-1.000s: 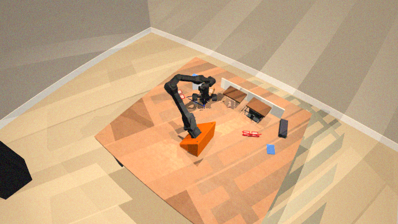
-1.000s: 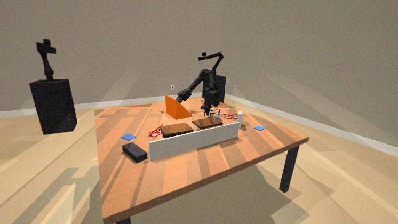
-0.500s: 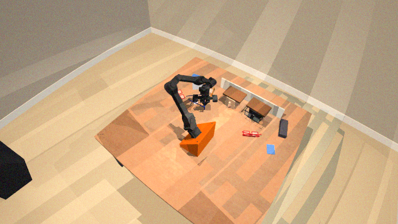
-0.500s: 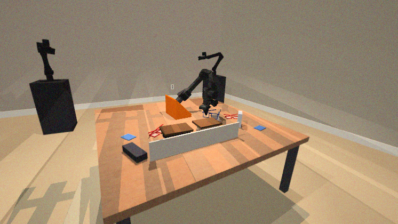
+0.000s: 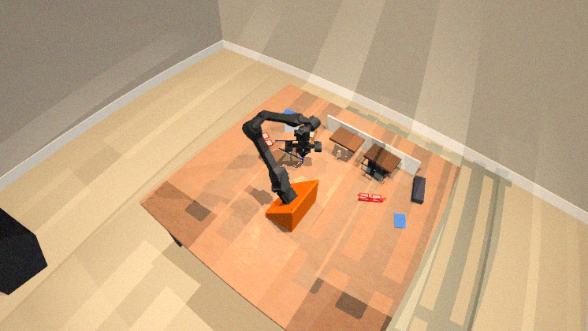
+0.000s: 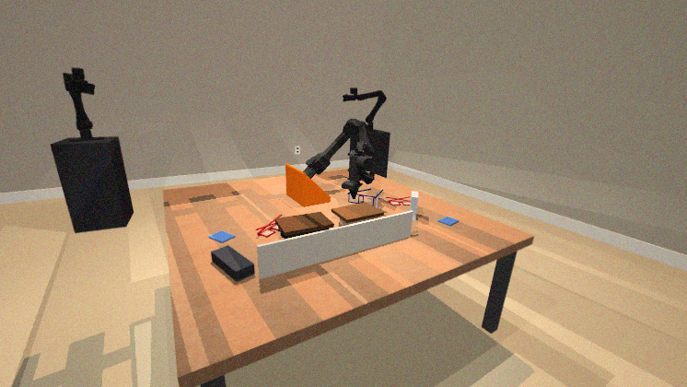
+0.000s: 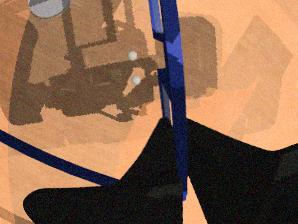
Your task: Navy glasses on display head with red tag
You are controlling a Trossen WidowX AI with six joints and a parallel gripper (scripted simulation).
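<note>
My gripper tip is now 120 mm to the right of the grey peg stand, 40 mm above it and 20 mm short of it. Also, from my gripper tip: dark case (580 mm to the right, 290 mm ahead, 40 mm below); white panel (350 mm ahead, 210 mm to the right, 10 mm below).
</note>
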